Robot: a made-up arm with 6 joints.
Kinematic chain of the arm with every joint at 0, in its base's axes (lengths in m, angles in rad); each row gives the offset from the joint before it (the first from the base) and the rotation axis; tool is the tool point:
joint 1: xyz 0 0 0.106 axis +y
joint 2: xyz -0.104 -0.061 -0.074 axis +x
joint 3: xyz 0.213 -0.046 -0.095 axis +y
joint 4: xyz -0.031 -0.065 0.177 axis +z
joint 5: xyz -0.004 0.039 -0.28 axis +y
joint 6: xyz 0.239 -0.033 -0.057 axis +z
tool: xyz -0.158 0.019 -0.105
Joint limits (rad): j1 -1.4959..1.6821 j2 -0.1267..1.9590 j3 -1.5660..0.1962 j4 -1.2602..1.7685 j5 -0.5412..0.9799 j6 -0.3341..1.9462
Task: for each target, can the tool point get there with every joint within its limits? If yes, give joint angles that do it. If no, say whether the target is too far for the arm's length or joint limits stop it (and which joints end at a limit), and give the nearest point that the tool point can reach.
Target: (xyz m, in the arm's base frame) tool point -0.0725 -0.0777 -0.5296
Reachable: yes | joints 0.7273 0.5661 -0.4919 0.0742 0.5381 1.6945
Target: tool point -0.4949 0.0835 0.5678
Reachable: no: joint limits stop it (at a limit: joint 1, joint 3, joint 4, joint 5) | nearest point -0.5112 0.0795 0.3062 | short by 0.262 m
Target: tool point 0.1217 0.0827 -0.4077
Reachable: yes | joints 0.7145 1.4897 -1.1896 0.2804 0.5152 1.1538
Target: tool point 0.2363 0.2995 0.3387
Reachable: yes | joints -1.1872 1.4934 -0.0127 1.0179 0.0330 1.4129
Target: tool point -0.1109 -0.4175 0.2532
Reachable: no: joint limits stop it (at a limit: joint 1, joint 2, joint 3, joint 5, joint 6) | nearest point -0.0797 -0.3982 0.3206 | short by 0.077 m
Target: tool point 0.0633 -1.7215 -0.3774
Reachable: no: too far | nearest point 0.0437 -0.5450 -0.2278 | short by 1.186 m
